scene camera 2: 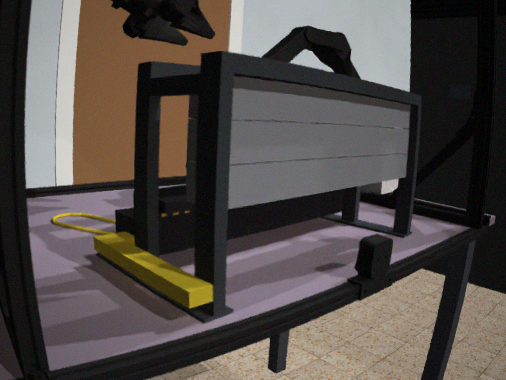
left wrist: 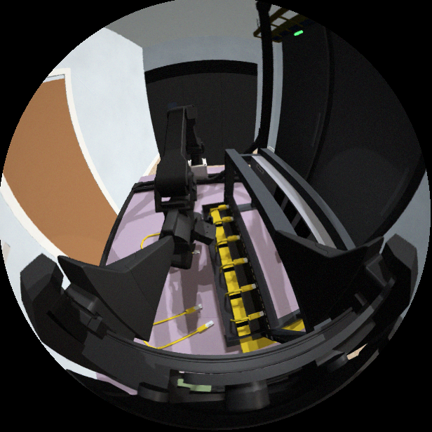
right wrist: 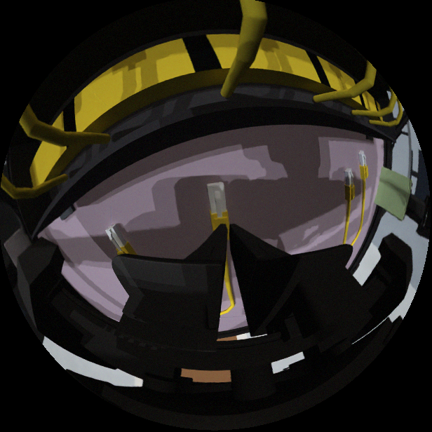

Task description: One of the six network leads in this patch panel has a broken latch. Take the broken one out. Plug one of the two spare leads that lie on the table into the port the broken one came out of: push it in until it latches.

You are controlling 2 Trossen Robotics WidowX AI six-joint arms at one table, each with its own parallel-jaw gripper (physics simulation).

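Places are measured from the left arm's base along level axes (x ahead, y left, z up), in centimetres.
Where they show: left gripper, fingertip midpoint: [scene camera 2: 199, 40].
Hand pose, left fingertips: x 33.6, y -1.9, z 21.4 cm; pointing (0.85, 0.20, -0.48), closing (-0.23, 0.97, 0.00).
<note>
After its pixels a point has its place.
The dark patch panel [left wrist: 220, 305] has several yellow leads in a row, among them a lead [left wrist: 243, 289] near the close end. No broken latch can be made out. Yellow leads lie on the table: two clear-tipped plugs [left wrist: 198, 308] [right wrist: 349, 180] side by side, a middle plug [right wrist: 217, 200] and a left plug [right wrist: 115, 235] in the right wrist view. My right gripper [right wrist: 226, 229] is shut, low over the boot and cable of the middle plug; its fingers partly hide them, and no boot stands clearly between the tips. My left gripper [left wrist: 224, 239] [scene camera 2: 199, 39] {x 33.6, y -1.9, z 21.4 cm} is open and empty, high beyond the rack.
A dark rack frame [scene camera 2: 213, 150] {x 27.7, y -28.5, z 6.5 cm} with grey panels [scene camera 2: 320, 135] {x 44.1, y -20.9, z 7.8 cm} stands over the patch panel. A yellow block [scene camera 2: 155, 270] {x 23.1, y -23.9, z -6.4 cm} lies at its foot. A yellow cable loop [scene camera 2: 75, 215] {x 14.7, y 17.5, z -10.3 cm} lies beside it. The right arm [left wrist: 175, 160] reaches down at the panel's left in the left wrist view.
</note>
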